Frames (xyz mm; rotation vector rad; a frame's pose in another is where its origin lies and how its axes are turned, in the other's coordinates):
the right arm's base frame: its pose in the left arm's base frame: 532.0 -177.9 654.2 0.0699 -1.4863 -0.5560
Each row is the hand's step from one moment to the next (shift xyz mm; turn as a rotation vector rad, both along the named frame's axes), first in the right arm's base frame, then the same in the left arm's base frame.
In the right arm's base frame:
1: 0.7 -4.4 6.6 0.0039 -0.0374 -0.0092
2: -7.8 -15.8 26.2 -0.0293 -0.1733 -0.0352
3: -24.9 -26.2 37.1 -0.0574 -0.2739 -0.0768
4: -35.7 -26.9 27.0 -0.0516 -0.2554 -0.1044
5: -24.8 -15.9 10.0 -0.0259 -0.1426 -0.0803
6: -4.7 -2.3 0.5 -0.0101 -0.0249 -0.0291
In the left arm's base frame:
1: -7.6 -2.2 -0.3 -0.0028 -0.0369 -0.0115
2: -29.7 -3.2 -10.3 -0.0194 -0.1501 -0.0961
3: -43.0 -2.4 -28.8 -0.0104 -0.2389 -0.1644
4: -33.4 -1.7 -40.1 0.0214 -0.2330 -0.1550
5: -14.0 -1.3 -27.7 0.0329 -0.1376 -0.0862
6: -1.1 0.0 -5.1 0.0202 -0.0262 -0.0218

